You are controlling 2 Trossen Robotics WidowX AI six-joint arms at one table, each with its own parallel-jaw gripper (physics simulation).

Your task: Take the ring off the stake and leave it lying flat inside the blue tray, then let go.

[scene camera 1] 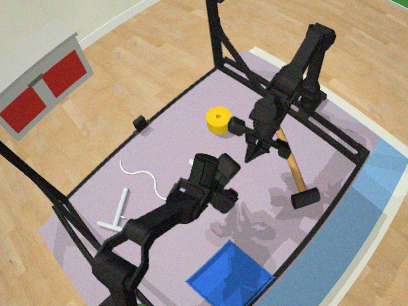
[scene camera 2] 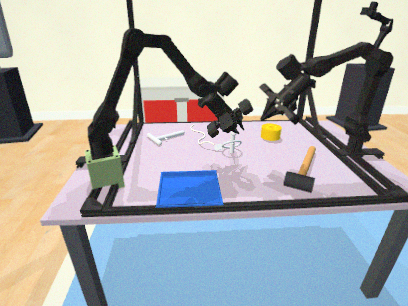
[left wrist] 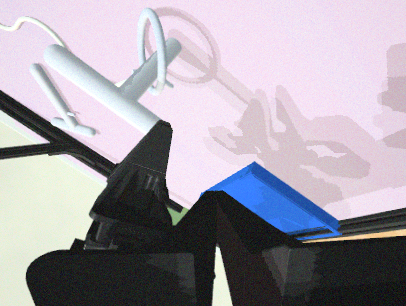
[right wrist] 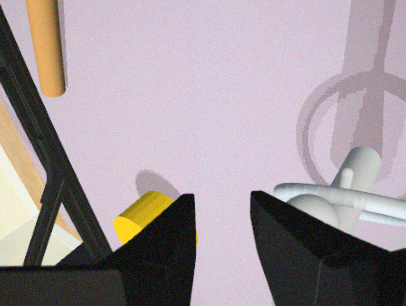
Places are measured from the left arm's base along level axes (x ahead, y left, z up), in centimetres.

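Where they show: left gripper, fingertip midpoint: (scene camera 1: 245,162) (scene camera 2: 261,120) (left wrist: 214,199); right gripper, fingertip midpoint: (scene camera 1: 221,177) (scene camera 2: 241,131) (left wrist: 165,123) (right wrist: 222,204); left arm's base at its link origin: (scene camera 1: 306,106) (scene camera 2: 353,151); right arm's base at its link origin: (scene camera 2: 101,153).
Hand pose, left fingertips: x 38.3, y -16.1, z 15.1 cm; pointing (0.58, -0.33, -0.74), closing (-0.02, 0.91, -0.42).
Observation:
Things, the pixels of their top centre, and the offset from my left fingertips. "*": a spot on its surface instead.
- white upright stake at a spot on its surface: (right wrist: 314,209) * dx +6.6, dy -7.2, dz -6.8 cm
- stake's tip at a spot on its surface: (scene camera 1: 191,161) * dx +1.0, dy -16.7, dz -6.1 cm
- blue tray at its top centre: (left wrist: 260,216) (scene camera 1: 230,280) (scene camera 2: 189,186) dx +32.4, dy +5.2, dz -14.8 cm
- yellow cylinder at its top centre: (right wrist: 140,247) (scene camera 1: 218,116) (scene camera 2: 271,127) dx -21.5, dy -15.4, dz -12.0 cm
- hammer at its top centre: (scene camera 1: 293,158) (scene camera 2: 307,157) dx -11.7, dy +14.0, dz -12.0 cm
- white T-piece at its top centre: (left wrist: 50,104) (scene camera 1: 117,207) (scene camera 2: 168,133) dx +20.7, dy -38.9, dz -15.1 cm
- white cord at a spot on its surface: (scene camera 1: 142,172) * dx +5.0, dy -35.8, dz -16.7 cm
A pale ring (scene camera 2: 224,146) (left wrist: 141,36) (right wrist: 308,189) hangs around the white upright stake (scene camera 2: 232,138) (left wrist: 171,50) (right wrist: 314,209), partway up it and clear of the table. In scene camera 1 only the stake's tip (scene camera 1: 191,161) shows beside the right arm. My right gripper (scene camera 1: 212,173) (scene camera 2: 237,129) (right wrist: 222,204) hovers just above the stake top, fingers a little apart with nothing between them; the ring lies beside one finger. My left gripper (scene camera 1: 251,156) (scene camera 2: 264,116) (left wrist: 214,199) is shut and empty, raised near the yellow cylinder. The blue tray (scene camera 1: 233,273) (scene camera 2: 189,188) (left wrist: 268,197) lies empty at the table's front.
A yellow cylinder (scene camera 1: 218,119) (scene camera 2: 271,132) (right wrist: 141,212) stands at the back. A hammer (scene camera 1: 297,173) (scene camera 2: 300,179) lies on the right in scene camera 2. A white T-piece (scene camera 1: 120,207) (scene camera 2: 164,136) and a white cord (scene camera 1: 142,173) (scene camera 2: 200,136) lie near the stake. Black frame rails border the table.

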